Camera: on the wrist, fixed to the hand. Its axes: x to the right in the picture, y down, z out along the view.
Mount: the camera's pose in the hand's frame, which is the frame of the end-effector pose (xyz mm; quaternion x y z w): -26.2 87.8 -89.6 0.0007 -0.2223 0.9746 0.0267
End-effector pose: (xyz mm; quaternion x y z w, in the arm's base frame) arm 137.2 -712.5 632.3 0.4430 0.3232 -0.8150 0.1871
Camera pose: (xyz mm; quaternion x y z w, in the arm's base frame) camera 257.1 -713.3 587.0 0.1458 -0.4653 0.0619 0.8709
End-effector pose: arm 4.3 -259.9 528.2 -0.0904 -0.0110 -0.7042 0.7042
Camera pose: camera 81.3 -247.5 426.5 -0.1692 -0.0692 0.6876 0.7027
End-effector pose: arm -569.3 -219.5 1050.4 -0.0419 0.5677 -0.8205 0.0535
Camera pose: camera -551.4 -163.6 936.5 0.3698 0.0435 0.0391 0.9273
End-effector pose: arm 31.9 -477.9 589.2 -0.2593 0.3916 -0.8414 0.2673
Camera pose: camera 14.6 -462.5 463.2 0.1879 0.2032 0.2954 0.9144
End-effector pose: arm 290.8 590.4 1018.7 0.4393 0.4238 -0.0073 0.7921
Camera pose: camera 248.1 697.8 1074.2 0.4237 -0.5929 0.6738 0.1222
